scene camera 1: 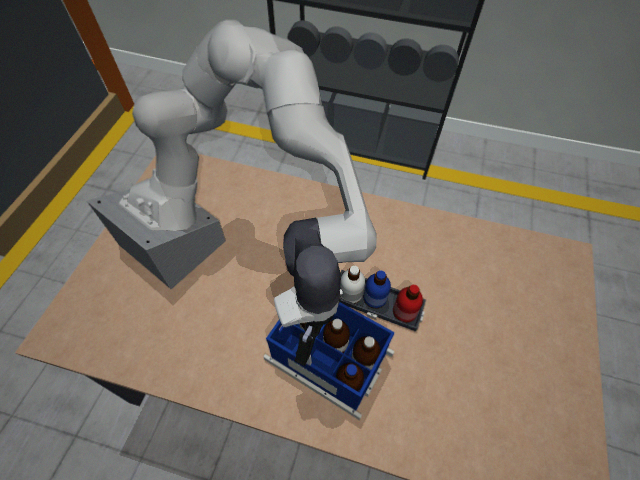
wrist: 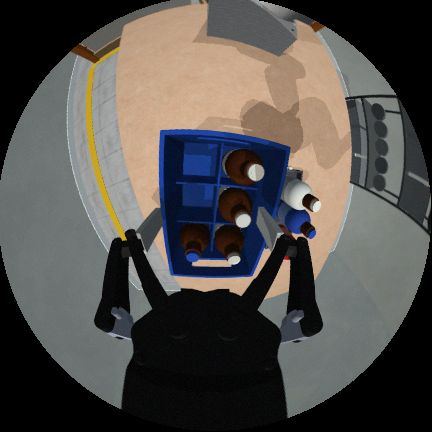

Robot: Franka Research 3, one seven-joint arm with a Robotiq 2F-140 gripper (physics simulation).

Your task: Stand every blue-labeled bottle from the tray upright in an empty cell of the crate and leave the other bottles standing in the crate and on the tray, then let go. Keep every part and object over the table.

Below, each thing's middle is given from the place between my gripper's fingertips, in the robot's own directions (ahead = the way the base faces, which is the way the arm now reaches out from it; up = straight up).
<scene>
I see my gripper 110 mm short of the blue-capped brown bottle [wrist: 194,237], 30 mm to the left of it and 100 mm above it. The rest, counted from my hand: white bottle [scene camera 1: 352,282] 10 mm behind, 230 mm to the left, 100 mm below; then red bottle [scene camera 1: 409,300] 160 mm ahead, 260 mm to the left, 100 mm below.
</scene>
